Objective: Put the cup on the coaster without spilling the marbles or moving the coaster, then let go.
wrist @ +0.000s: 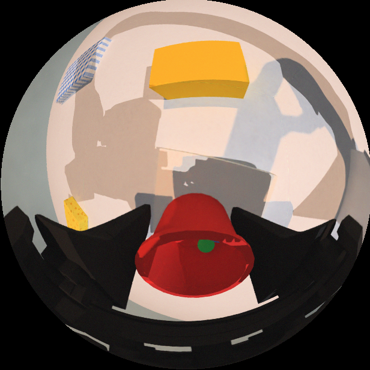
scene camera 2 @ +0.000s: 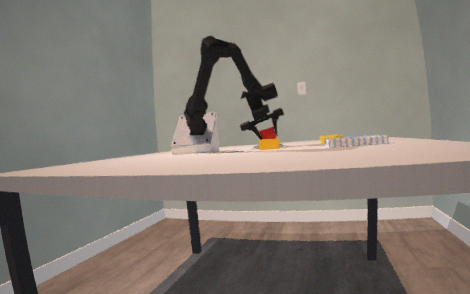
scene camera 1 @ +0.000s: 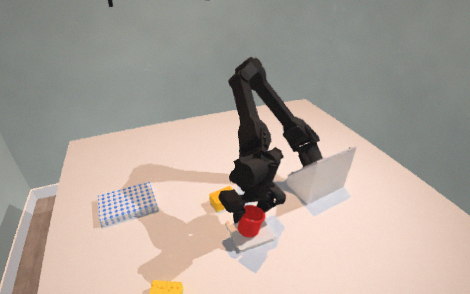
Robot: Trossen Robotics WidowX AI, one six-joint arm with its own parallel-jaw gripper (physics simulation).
Scene:
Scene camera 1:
my gripper: 244, 220
blue-and-white checked box: 134, 201
pale square coaster: 265, 235

